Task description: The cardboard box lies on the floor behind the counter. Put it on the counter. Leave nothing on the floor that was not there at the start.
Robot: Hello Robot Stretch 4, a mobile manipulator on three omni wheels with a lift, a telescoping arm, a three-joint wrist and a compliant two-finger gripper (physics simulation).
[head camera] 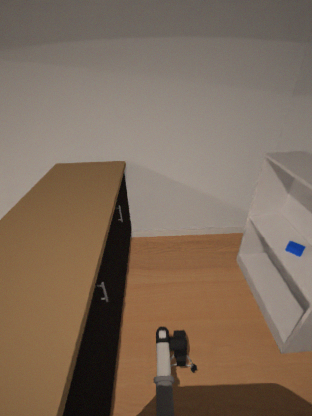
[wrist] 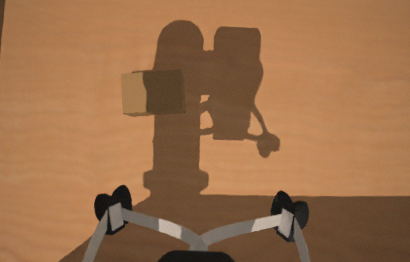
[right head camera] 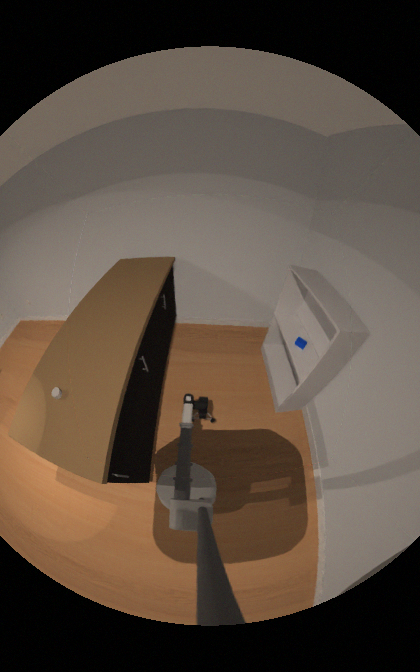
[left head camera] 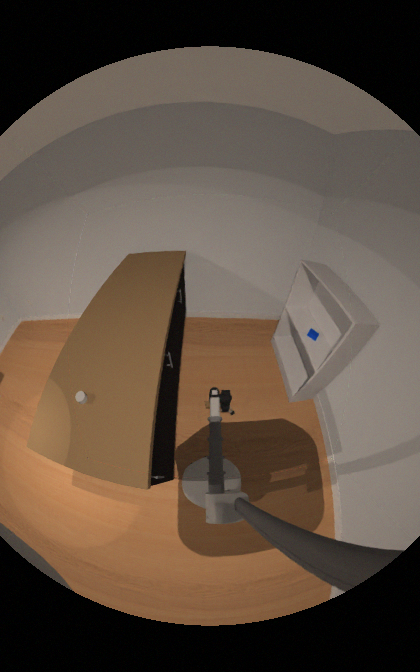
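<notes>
The cardboard box lies on the floor in the wrist view, left of centre and ahead of the fingers, partly under the arm's shadow. A small part of the box shows left of the wrist in the left head view. It does not show in the head view, where the arm may hide it. My gripper points down above the floor, with its fingers wide apart and nothing between them. The counter, with a tan top and dark front, stands left of the arm.
A white shelf unit stands on the right, with a blue block on a shelf. A small white cylinder stands on the counter. Metal handles stick out from its dark front.
</notes>
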